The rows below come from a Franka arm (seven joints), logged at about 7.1 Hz.
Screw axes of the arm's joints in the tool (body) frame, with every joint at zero. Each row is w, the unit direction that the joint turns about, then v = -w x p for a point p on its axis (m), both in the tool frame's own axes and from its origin. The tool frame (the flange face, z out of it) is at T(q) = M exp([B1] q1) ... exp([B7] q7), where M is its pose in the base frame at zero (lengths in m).
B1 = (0, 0, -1, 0, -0.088, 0)
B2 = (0, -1, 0, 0.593, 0, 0.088)
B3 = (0, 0, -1, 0, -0.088, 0)
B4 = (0, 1, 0, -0.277, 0, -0.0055)
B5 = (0, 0, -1, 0, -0.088, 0)
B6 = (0, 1, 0, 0.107, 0, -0.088)
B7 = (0, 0, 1, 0, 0, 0)
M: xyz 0.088 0 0.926 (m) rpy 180 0 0 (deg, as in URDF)
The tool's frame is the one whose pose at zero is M.
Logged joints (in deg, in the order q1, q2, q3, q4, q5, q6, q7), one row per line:
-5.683 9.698 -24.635 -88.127 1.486 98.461 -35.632
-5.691 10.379 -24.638 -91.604 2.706 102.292 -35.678
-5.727 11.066 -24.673 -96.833 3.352 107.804 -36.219
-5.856 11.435 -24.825 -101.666 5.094 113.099 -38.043
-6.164 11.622 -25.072 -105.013 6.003 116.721 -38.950
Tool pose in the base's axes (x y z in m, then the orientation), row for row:
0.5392 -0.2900 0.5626 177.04 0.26 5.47
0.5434 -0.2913 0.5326 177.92 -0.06 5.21
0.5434 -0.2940 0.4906 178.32 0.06 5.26
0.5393 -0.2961 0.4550 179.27 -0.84 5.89
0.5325 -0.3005 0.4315 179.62 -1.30 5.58
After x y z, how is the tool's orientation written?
As angles about the fixed x, y, z axes (roll, pitch, yaw), in degrees.
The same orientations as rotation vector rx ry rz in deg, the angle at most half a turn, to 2 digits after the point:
176.83 8.46 -0.18
177.74 8.09 0.24
178.13 8.18 0.03
179.07 9.20 1.37
179.46 8.74 2.06

